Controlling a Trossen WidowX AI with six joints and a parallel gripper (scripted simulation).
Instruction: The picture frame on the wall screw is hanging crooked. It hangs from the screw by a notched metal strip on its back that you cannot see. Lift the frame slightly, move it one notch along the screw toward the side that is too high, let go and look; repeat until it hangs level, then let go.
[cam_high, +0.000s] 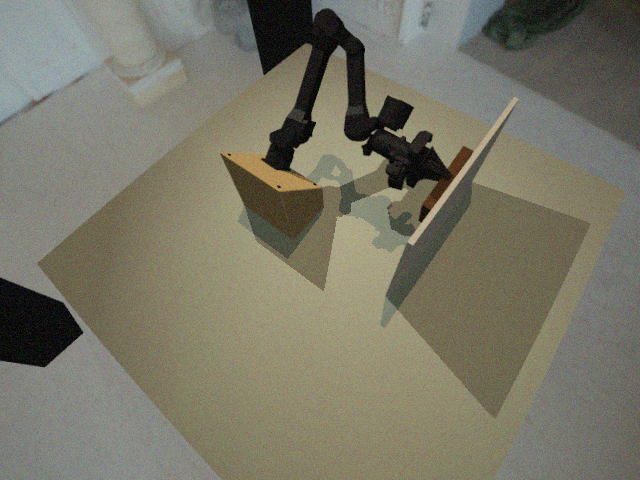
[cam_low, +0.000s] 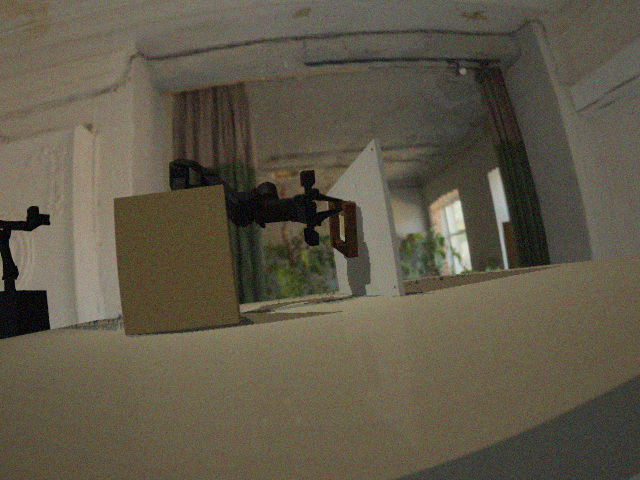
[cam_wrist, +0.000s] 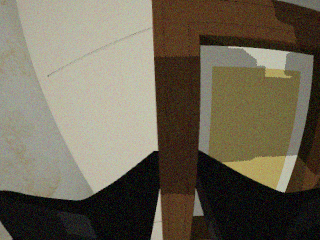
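Now: the brown picture frame 1 cm to the left of my gripper tip and 5 cm below it. The rest, counted from my gripper tip: white wall panel: 2 cm ahead, 8 cm below.
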